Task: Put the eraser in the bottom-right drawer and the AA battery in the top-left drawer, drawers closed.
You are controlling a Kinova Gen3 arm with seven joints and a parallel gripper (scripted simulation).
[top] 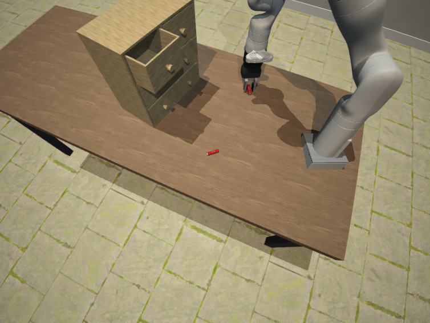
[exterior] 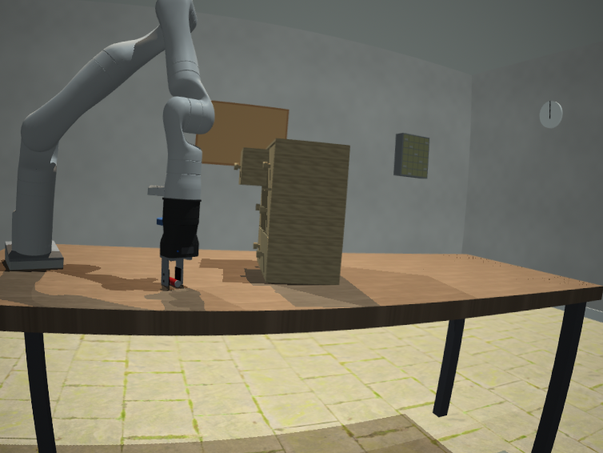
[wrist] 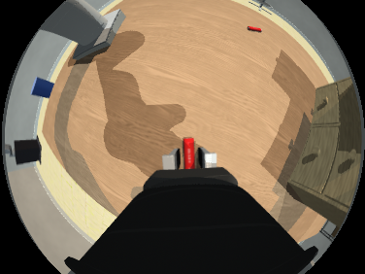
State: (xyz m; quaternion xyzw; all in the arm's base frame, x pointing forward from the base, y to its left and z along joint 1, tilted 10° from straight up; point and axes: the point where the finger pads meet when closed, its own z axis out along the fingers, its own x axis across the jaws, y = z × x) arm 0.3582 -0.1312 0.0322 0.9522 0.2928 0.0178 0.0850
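The red AA battery lies 1 cm below my hand. From my hand the other things lie so: red battery (33 cm to the left, 1 cm below, 1 cm behind).
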